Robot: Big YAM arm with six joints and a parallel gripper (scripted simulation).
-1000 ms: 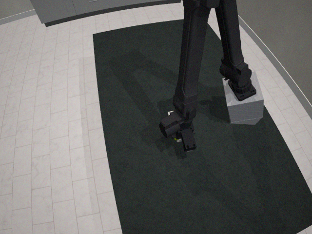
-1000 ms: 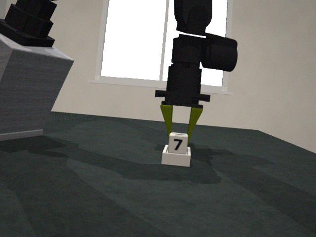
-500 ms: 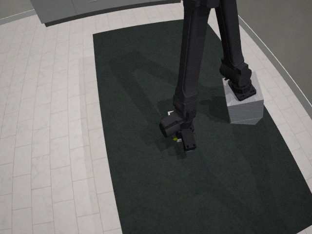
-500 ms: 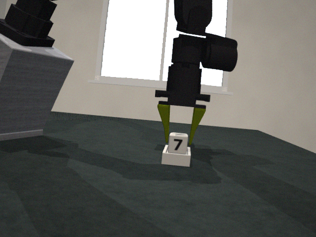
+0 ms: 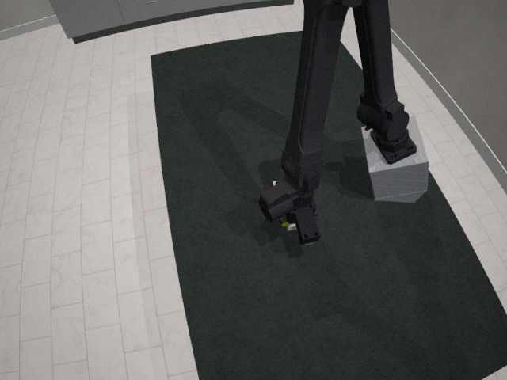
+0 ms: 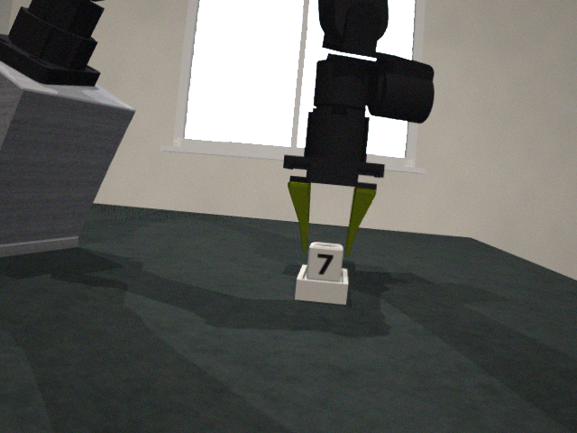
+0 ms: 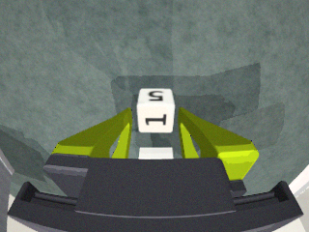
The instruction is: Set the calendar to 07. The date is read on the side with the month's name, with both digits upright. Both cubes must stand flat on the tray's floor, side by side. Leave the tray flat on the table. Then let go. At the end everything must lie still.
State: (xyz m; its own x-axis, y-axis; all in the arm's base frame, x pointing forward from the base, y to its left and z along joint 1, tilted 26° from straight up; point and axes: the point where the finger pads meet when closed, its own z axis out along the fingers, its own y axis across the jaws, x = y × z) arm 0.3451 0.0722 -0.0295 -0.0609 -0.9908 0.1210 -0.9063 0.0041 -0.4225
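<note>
Now: hand 10 mm past the small white tray, 110 mm to the left of it and 20 mm above it.
</note>
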